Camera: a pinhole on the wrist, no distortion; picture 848 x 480 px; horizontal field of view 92.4 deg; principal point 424.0 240.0 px. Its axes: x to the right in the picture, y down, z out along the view. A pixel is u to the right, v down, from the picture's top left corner.
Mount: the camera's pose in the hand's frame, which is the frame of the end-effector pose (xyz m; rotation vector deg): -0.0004 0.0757 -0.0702 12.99 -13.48 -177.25
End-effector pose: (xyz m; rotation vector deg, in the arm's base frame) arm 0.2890 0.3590 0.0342 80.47 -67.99 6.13
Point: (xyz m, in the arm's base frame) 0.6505 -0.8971 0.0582
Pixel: outside the picture
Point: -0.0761 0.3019 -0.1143
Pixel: 612 236
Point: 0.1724 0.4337 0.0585
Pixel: 739 102
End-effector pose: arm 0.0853 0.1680 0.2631 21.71 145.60 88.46
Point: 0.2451 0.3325 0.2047
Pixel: 520 345
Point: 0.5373 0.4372 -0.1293
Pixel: 614 460
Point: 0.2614 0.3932 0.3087
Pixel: 501 179
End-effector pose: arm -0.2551 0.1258 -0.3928 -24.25 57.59 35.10
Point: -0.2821 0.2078 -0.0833
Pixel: 744 305
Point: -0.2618 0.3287 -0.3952
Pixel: 235 125
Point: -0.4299 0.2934 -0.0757
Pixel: 817 57
